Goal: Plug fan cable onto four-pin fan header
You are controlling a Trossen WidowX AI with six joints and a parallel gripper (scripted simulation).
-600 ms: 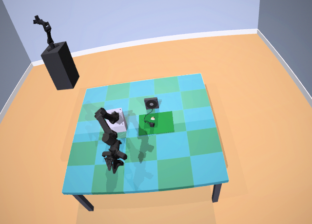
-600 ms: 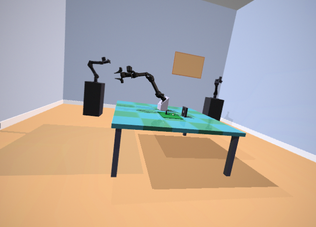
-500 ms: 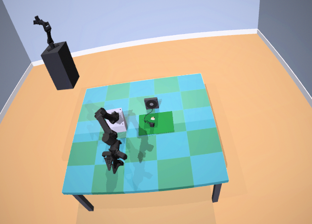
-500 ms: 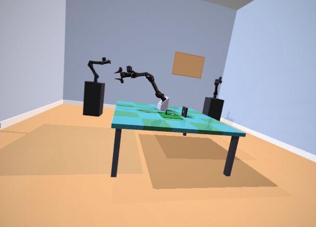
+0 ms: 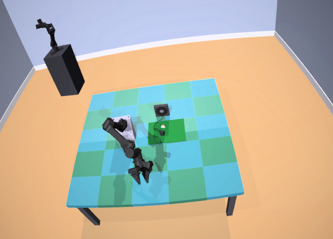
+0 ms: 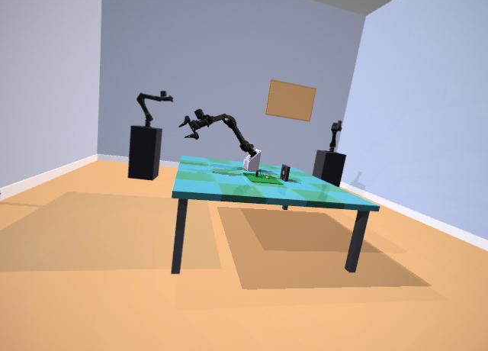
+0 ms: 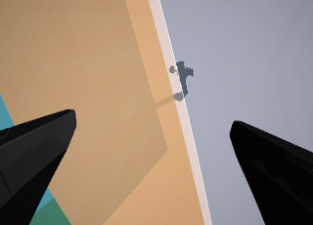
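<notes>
Right now my gripper tip is 10 mm short of the black fan plug, 620 mm to the right of it and 250 mm above it. Also, from my gripper tip: white four-pin header: 10 mm ahead, 710 mm to the left, 270 mm below; green board: 40 mm ahead, 660 mm to the left, 290 mm below; black fan: 10 mm behind, 850 mm to the left, 210 mm below.
</notes>
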